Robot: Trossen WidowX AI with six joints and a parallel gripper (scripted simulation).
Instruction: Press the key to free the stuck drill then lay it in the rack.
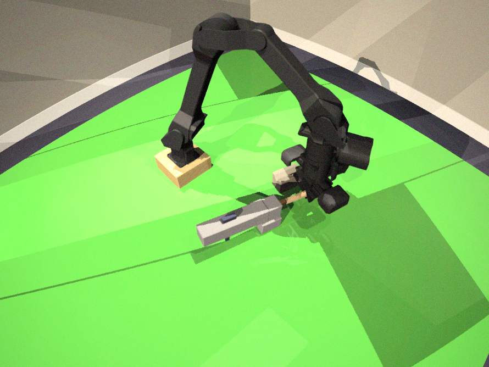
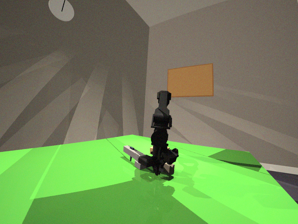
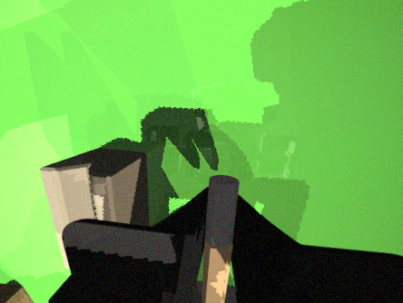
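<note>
Right now the drill is 1 cm behind my gripper tip, 4 cm to the right of it and 4 cm above it. Also, from my gripper tip: rack 8 cm behind, 1 cm to the left, 1 cm above; then blue key 6 cm behind, 20 cm to the right, 4 cm above.
</note>
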